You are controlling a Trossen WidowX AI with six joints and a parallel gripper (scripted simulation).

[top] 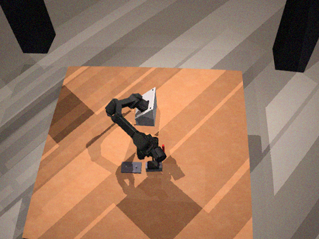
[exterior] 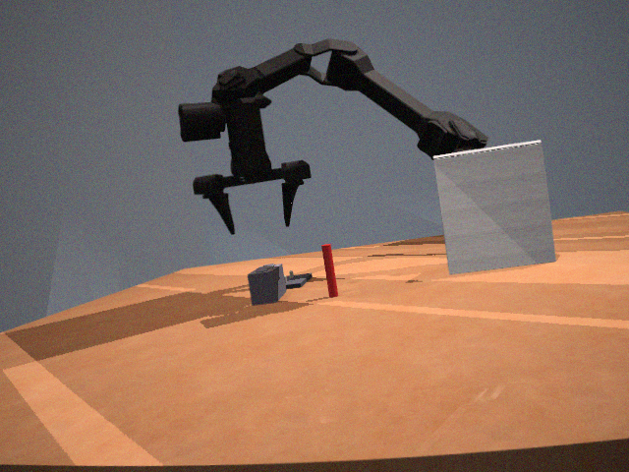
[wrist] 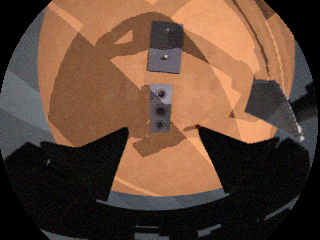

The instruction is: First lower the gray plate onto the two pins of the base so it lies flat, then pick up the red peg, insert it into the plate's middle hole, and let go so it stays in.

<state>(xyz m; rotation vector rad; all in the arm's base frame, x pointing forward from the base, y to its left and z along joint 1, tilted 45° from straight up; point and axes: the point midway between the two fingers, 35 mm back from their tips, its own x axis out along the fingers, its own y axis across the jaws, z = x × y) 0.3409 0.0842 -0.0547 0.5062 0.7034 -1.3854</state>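
Now: the gray plate 8 cm below my gripper tip. From my gripper tip the other things lie so: dark base: 1 cm ahead, 14 cm to the right, 11 cm below; then red peg: 12 cm behind, 4 cm to the left, 7 cm below.
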